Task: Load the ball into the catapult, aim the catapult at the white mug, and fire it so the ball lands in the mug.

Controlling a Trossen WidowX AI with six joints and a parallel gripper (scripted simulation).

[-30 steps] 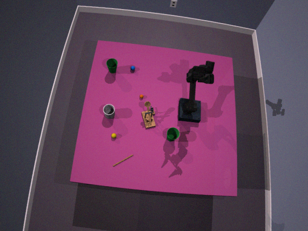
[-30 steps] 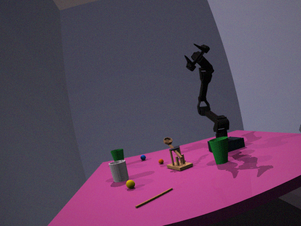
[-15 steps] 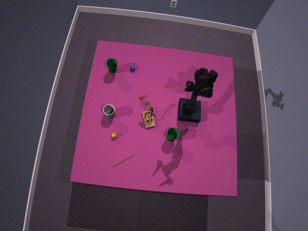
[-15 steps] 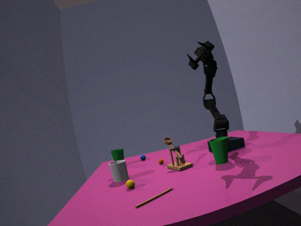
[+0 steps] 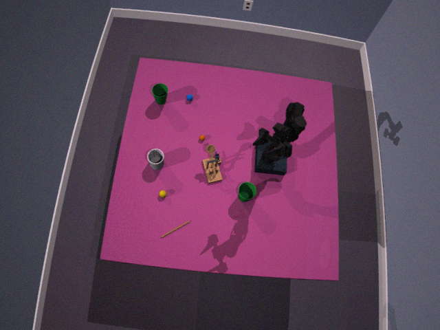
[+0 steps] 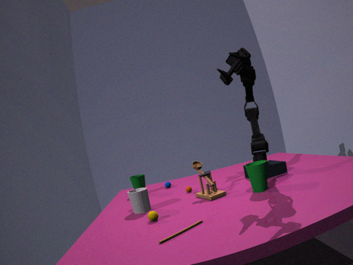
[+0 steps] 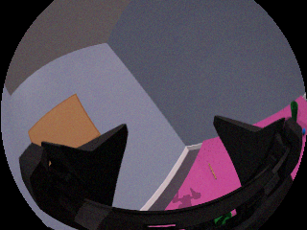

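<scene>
Now: the wooden catapult 490 mm below my gripper tip, 180 mm ahead of it and 110 mm to the right of it. Round my gripper tip: orange ball 550 mm below, 270 mm ahead, 260 mm to the right; yellow ball 550 mm below, 410 mm ahead, 120 mm to the left; thin wooden stick 560 mm below, 300 mm to the left, 300 mm ahead.
</scene>
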